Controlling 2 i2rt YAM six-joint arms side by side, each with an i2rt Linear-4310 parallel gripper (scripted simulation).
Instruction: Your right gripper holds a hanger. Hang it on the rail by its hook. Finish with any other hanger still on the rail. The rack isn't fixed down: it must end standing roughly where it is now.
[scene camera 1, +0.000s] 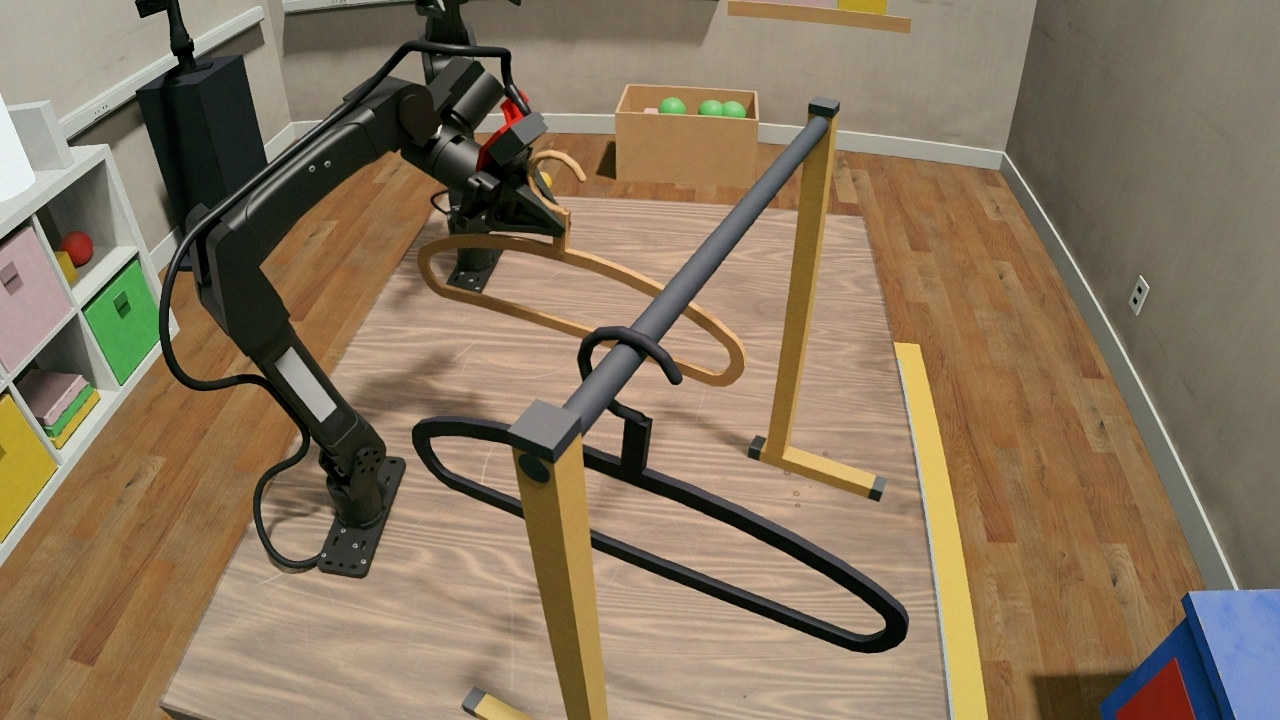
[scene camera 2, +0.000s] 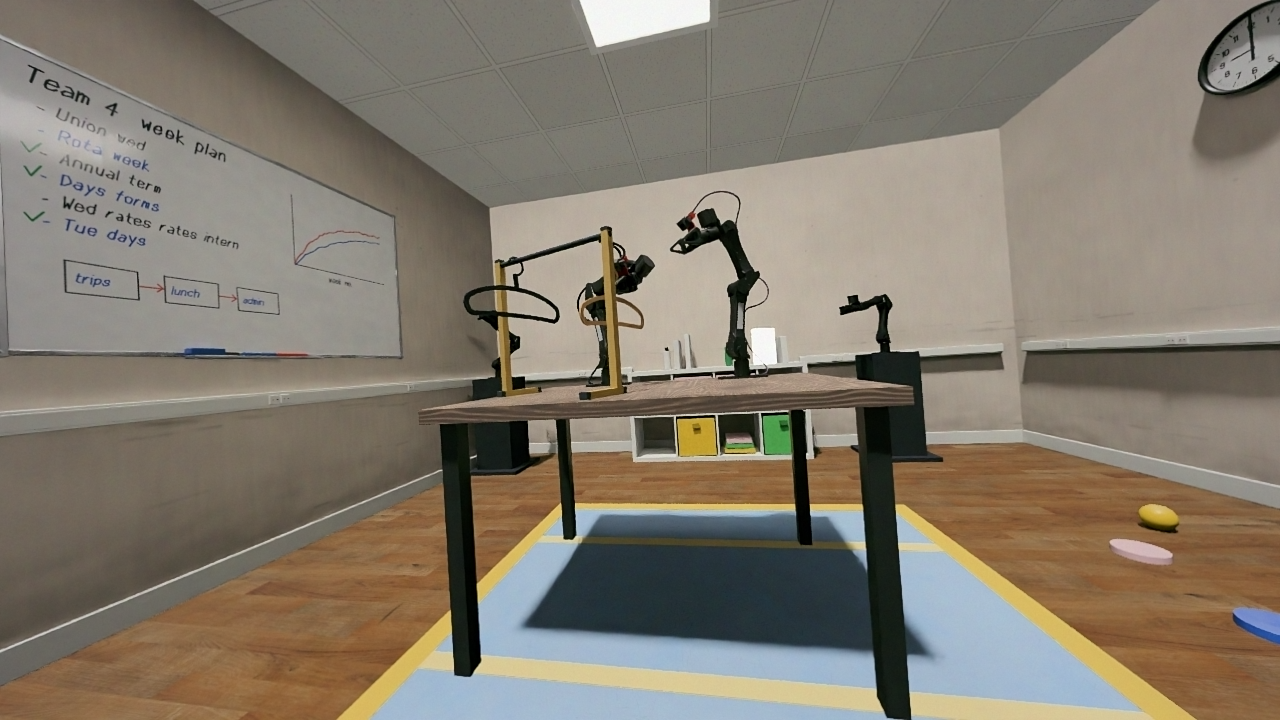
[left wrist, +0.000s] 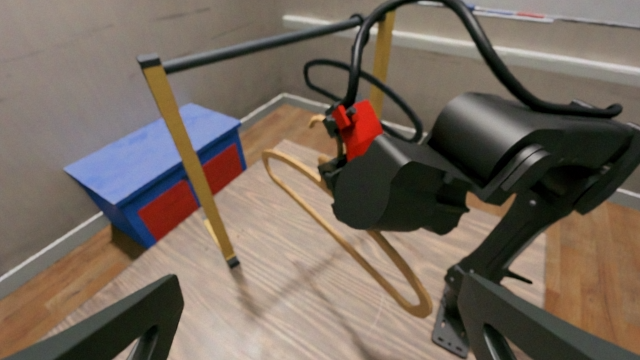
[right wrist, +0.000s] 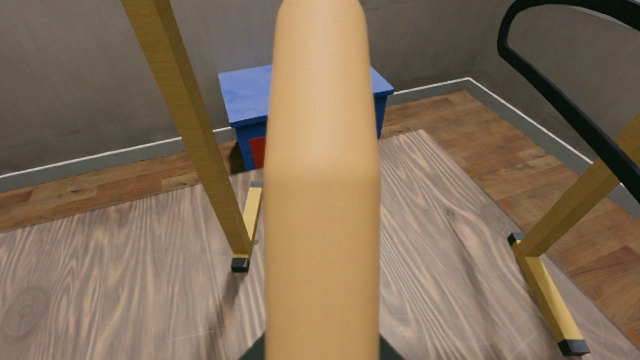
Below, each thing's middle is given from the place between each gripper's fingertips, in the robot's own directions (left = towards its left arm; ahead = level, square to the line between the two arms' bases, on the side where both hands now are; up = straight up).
I see the black hanger (scene camera 1: 631, 468) 33 cm to the right of my right hand (scene camera 1: 567, 230), 11 cm ahead of it and 2 cm above it. Also, from my right hand: tan hanger (scene camera 1: 559, 251) (3 cm below).
I see my left gripper 140 mm short of the tan hanger, 240 mm to the left of it and 210 mm above it. The rest, counted from my left hand: black hanger (250 mm ahead, 570 mm to the right, 160 mm below).
